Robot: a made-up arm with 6 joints.
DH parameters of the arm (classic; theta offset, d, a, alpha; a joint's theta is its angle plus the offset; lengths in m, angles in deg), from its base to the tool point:
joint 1: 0 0.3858 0 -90
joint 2: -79.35 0 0.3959 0
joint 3: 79.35 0 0.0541 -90
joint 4: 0 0.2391 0 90
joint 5: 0 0 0.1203 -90
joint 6: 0 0.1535 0 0
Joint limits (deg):
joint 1: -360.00..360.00
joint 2: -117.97..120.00
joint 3: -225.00..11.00
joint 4: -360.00..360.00
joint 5: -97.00..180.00
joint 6: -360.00..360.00
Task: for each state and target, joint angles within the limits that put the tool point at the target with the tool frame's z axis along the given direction. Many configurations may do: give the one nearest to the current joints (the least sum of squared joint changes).
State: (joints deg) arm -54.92 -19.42 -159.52 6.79 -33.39 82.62
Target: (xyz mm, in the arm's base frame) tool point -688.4 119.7 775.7 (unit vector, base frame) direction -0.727 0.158 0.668
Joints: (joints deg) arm -11.02 -55.31 -179.34 7.99 6.64 82.62
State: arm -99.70 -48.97 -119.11 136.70 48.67 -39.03
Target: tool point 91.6 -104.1 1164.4 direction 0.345 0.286 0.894
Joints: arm -57.03 -20.38 -121.24 143.25 48.06 -39.03
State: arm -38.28 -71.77 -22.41 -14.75 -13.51 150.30
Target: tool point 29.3 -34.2 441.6 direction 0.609 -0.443 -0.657
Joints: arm -46.81 -94.06 10.88 14.01 35.60 150.30
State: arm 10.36 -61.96 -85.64 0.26 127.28 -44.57
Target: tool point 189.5 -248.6 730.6 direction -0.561 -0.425 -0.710
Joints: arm -28.44 -13.17 -82.70 -43.45 111.23 -44.57
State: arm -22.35 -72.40 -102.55 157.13 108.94 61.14
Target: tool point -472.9 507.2 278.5 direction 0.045 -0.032 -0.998
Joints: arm -46.73 -114.31 -106.40 178.98 142.39 61.14
